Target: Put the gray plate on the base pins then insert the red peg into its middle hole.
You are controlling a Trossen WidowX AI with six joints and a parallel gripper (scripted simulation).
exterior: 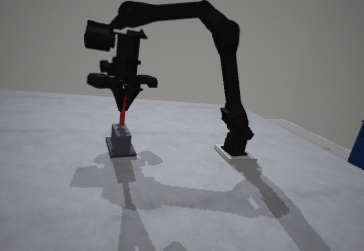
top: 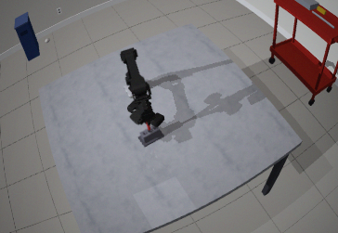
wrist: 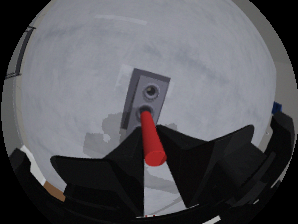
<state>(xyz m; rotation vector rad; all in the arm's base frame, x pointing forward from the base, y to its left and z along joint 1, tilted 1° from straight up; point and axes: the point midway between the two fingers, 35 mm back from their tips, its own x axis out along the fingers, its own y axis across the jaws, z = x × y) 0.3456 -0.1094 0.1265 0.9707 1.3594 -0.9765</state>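
The red peg lies right at my gripper tip. Round my gripper tip: gray plate 70 mm below.
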